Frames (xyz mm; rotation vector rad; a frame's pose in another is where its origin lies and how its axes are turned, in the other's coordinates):
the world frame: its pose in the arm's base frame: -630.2 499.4 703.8 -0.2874 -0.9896 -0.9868
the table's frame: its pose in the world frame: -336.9 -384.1 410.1 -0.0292 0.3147 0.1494
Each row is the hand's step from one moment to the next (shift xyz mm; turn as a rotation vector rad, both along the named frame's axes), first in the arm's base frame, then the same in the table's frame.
Working: the arm's base frame: its pose in the table's frame: 674.1 442.2 -1314.9 0.2186 0.6583 0.8786

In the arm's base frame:
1: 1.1 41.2 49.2 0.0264 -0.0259 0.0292
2: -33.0 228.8 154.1 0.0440 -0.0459 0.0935
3: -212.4 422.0 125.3 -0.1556 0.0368 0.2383
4: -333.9 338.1 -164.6 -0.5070 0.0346 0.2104
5: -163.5 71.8 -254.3 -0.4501 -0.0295 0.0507
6: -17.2 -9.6 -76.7 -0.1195 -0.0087 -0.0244
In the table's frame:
1: 4.4 31.0 56.0 0.0467 0.0065 -0.0001
2: -67.0 132.0 235.1 0.1071 0.0129 0.0338
3: -290.8 113.2 376.2 0.0519 -0.0766 0.2717
4: -471.1 -58.0 166.3 -0.1247 -0.3513 0.4044
5: -277.4 -102.2 -95.6 -0.1559 -0.3614 0.2261
6: -48.9 -25.8 -56.7 -0.0641 -0.0997 0.0300

